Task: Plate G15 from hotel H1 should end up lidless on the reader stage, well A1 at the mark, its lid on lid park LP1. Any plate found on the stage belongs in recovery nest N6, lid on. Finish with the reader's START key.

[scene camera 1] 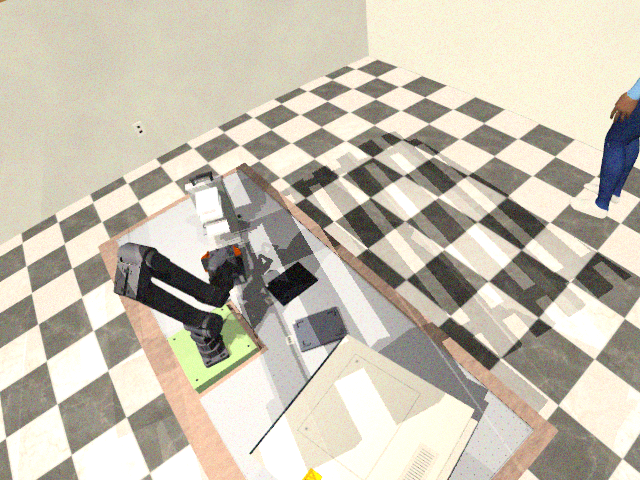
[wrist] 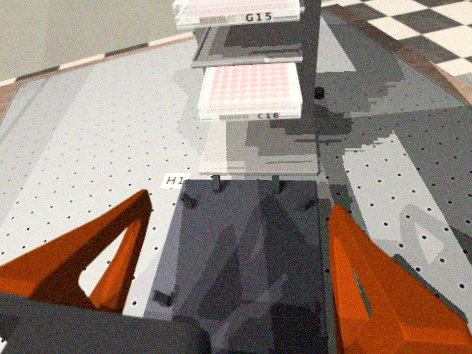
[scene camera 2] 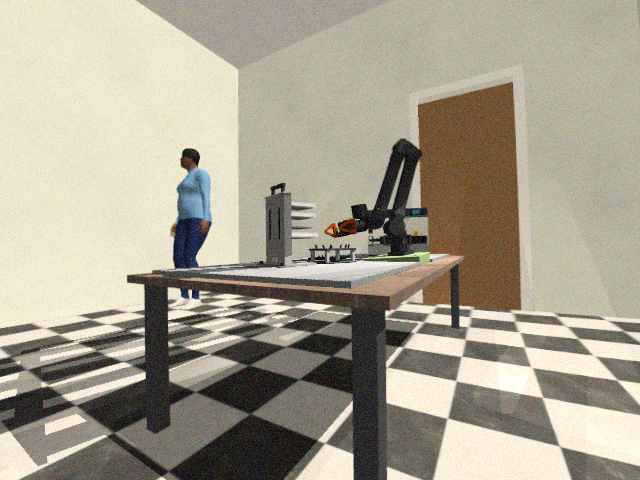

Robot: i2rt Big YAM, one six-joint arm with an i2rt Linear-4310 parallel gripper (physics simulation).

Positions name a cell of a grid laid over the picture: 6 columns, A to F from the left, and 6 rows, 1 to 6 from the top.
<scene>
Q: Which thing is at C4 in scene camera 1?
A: A black lid park pad.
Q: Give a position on a nest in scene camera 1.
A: D5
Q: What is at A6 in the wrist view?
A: My gripper.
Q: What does my gripper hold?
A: Nothing.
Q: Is my gripper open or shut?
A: Open.
</scene>
